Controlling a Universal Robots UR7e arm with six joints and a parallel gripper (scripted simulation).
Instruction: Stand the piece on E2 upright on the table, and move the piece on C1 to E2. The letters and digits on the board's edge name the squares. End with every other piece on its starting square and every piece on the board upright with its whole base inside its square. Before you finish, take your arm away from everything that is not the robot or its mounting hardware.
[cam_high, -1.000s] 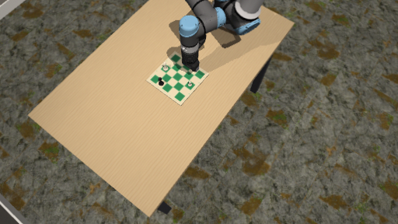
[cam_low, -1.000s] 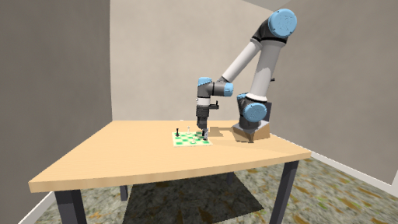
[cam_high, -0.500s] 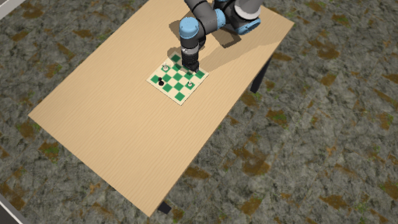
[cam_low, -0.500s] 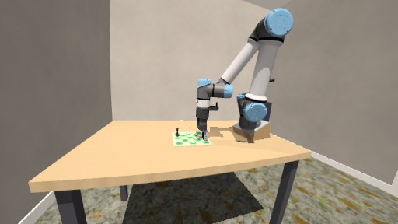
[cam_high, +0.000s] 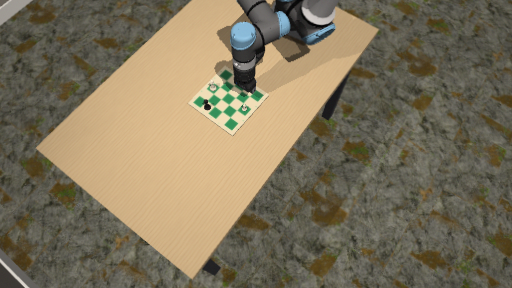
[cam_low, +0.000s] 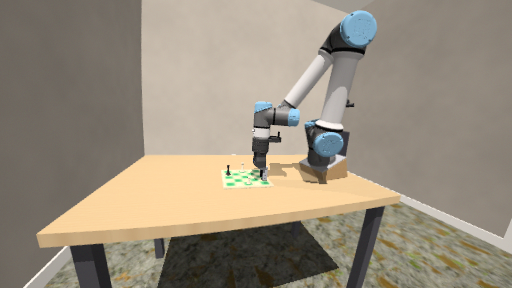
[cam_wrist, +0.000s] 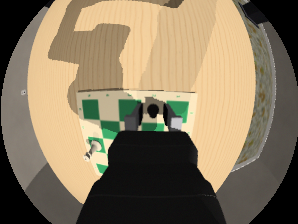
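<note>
The small black piece lies 1 cm below my hand. Round my hand: chessboard: 8 cm ahead, 3 cm to the right, 3 cm below; then small pale piece: 8 cm ahead, 4 cm to the left, 1 cm below.
</note>
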